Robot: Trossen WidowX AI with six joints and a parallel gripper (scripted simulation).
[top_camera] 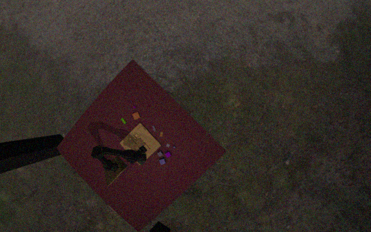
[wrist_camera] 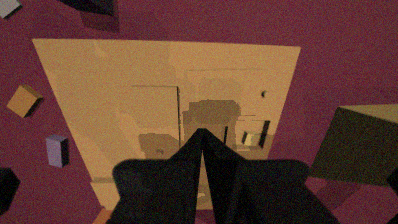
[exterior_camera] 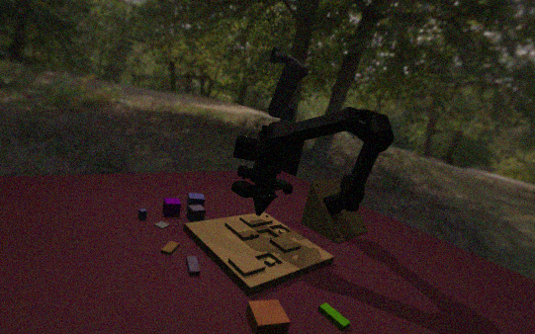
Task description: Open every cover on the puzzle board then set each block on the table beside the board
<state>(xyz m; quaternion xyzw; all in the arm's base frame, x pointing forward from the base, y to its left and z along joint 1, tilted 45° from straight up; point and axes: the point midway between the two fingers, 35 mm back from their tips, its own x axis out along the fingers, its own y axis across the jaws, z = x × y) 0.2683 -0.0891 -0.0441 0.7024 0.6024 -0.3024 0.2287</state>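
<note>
Now: the dark block 15 cm to the right of my gripper tip, 10 cm ahead of it and 4 cm below it. The rest, counted from my gripper tip: magenta cube (22 cm to the right, 14 cm ahead, 4 cm below); then flat orange tile (25 cm ahead, 6 cm below, 5 cm to the right); then grey bar (25 cm ahead, 6 cm below, 4 cm to the left).
</note>
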